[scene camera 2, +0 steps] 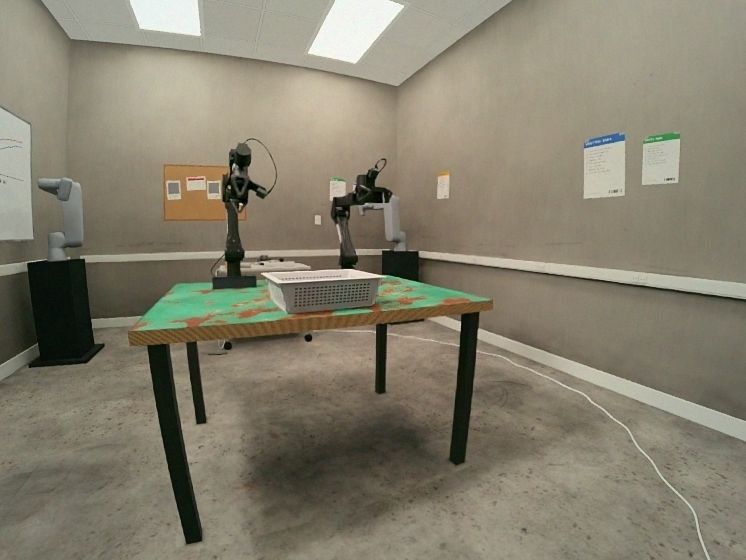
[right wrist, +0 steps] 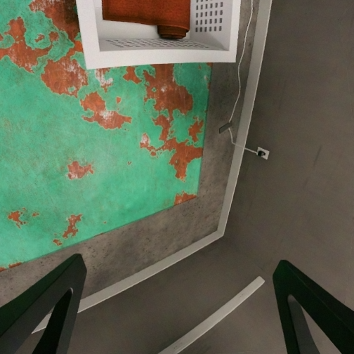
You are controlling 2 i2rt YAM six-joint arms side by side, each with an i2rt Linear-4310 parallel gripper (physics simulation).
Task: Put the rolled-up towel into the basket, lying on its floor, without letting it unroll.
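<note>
The white basket (scene camera 2: pixel 328 295) (right wrist: pixel 160 59) stands upright on the table, near its front edge in scene camera 2. The orange-red towel (right wrist: pixel 145 11) lies inside the basket in the right wrist view, cut off by the top edge. A rolled part shows at its right end and a flat stretch extends to the left, so it looks partly unrolled. The basket wall hides it in scene camera 2. My right gripper (right wrist: pixel 180 267) is open and empty, raised well away from the basket. My left gripper (scene camera 2: pixel 387 195) is open, raised behind the basket; its fingers look very small.
The green and rust-patterned table (scene camera 2: pixel 204 310) (right wrist: pixel 125 165) has a wooden front edge. The right arm (scene camera 2: pixel 233 229) rises at its back left in scene camera 2, and the left arm (scene camera 2: pixel 344 235) farther right. A low cart stands behind the table.
</note>
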